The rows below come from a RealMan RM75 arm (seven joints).
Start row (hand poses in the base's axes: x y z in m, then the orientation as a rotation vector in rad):
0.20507 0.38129 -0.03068 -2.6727 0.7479 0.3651
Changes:
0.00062 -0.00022 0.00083 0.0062 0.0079 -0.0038
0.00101 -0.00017 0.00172 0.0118 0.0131 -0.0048
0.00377 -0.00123 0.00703 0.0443 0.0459 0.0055
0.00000 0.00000 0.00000 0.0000 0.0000 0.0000
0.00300 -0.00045 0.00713 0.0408 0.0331 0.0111
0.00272 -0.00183 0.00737 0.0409 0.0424 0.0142
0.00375 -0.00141 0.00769 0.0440 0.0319 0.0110
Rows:
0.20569 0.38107 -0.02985 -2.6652 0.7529 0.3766
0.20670 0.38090 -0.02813 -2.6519 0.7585 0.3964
0.21047 0.37967 -0.02110 -2.6123 0.7477 0.4716
0.21047 0.37967 -0.02110 -2.6123 0.7477 0.4716
0.21347 0.37922 -0.01397 -2.5779 0.7269 0.5290
0.21619 0.37739 -0.00660 -2.5428 0.7050 0.5985
0.21994 0.37598 0.00109 -2.5033 0.6818 0.6525

